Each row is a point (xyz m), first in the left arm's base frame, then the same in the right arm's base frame.
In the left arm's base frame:
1: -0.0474 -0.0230 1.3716
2: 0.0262 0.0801 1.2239
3: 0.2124 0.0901 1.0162
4: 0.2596 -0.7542 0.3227
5: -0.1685 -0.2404 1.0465
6: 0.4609 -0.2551 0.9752
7: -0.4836 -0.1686 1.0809
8: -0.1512 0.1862 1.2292
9: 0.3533 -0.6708 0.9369
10: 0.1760 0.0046 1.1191
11: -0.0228 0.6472 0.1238
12: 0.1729 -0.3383 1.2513
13: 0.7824 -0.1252 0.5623
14: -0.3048 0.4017 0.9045
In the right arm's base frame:
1: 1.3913 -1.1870 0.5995
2: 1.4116 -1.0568 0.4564
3: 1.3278 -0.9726 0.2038
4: 0.2549 -0.8538 0.0279
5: 1.0351 -0.9858 0.6154
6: 1.0220 -1.2101 0.0229
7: 1.0968 -0.8424 0.9004
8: 1.4964 -0.9344 0.5999
9: 0.6367 -1.3286 0.1757
10: 1.3026 -1.0762 0.2925
11: 1.3556 0.0775 -0.0381
12: 1.0706 -1.3372 0.4071
13: 0.9480 -0.9703 -0.4542
14: 1.5138 -0.5169 0.5710

